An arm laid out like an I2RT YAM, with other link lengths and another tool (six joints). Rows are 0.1 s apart.
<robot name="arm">
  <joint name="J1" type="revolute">
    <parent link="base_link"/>
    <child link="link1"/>
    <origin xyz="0 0 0.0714"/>
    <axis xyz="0 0 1"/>
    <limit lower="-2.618" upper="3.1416"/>
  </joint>
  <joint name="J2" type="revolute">
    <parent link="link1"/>
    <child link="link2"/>
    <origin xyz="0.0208 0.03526 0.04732"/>
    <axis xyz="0 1 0"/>
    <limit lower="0" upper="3.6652"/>
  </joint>
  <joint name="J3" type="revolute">
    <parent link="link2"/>
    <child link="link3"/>
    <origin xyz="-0.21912 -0.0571 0"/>
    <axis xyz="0 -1 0"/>
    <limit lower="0" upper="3.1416"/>
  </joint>
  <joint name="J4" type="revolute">
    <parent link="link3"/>
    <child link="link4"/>
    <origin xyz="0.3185 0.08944 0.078"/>
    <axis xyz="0 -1 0"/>
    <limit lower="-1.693" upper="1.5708"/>
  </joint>
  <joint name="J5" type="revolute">
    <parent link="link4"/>
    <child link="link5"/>
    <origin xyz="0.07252 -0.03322 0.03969"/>
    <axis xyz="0 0 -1"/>
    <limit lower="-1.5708" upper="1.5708"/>
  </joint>
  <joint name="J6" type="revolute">
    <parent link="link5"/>
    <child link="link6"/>
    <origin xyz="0.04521 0 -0.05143"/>
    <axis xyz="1 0 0"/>
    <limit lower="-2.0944" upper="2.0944"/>
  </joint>
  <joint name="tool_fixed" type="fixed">
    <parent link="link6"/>
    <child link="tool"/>
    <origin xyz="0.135 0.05 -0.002" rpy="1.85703 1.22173 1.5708"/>
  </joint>
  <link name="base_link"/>
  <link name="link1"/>
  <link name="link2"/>
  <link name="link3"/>
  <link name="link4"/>
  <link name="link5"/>
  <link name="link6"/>
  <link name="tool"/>
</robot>
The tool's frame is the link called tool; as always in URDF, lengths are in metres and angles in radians.
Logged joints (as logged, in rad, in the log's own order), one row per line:
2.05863 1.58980 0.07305 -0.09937 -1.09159 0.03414
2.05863 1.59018 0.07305 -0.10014 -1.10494 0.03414
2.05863 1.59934 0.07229 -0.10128 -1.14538 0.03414
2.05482 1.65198 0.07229 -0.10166 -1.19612 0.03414
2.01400 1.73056 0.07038 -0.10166 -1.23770 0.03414
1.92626 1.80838 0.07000 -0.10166 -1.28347 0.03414
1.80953 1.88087 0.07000 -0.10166 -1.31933 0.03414
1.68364 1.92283 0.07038 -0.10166 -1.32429 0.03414
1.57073 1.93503 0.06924 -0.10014 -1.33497 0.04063
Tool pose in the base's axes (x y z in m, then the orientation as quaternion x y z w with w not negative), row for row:
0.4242 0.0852 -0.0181 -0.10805 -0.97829 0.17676 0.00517
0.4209 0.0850 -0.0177 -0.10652 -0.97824 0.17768 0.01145
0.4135 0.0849 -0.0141 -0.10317 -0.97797 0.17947 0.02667
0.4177 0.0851 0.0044 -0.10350 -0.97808 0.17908 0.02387
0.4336 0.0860 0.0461 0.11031 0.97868 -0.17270 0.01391
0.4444 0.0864 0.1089 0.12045 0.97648 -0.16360 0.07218
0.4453 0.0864 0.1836 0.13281 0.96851 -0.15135 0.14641
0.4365 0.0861 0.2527 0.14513 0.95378 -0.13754 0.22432
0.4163 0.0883 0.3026 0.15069 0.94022 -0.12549 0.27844
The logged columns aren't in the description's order. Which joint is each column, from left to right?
Columns, left to right: J2, J3, J5, J6, J4, J1.
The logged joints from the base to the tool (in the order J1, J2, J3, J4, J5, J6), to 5 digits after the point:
0.03414 2.05863 1.58980 -1.09159 0.07305 -0.09937
0.03414 2.05863 1.59018 -1.10494 0.07305 -0.10014
0.03414 2.05863 1.59934 -1.14538 0.07229 -0.10128
0.03414 2.05482 1.65198 -1.19612 0.07229 -0.10166
0.03414 2.01400 1.73056 -1.23770 0.07038 -0.10166
0.03414 1.92626 1.80838 -1.28347 0.07000 -0.10166
0.03414 1.80953 1.88087 -1.31933 0.07000 -0.10166
0.03414 1.68364 1.92283 -1.32429 0.07038 -0.10166
0.04063 1.57073 1.93503 -1.33497 0.06924 -0.10014

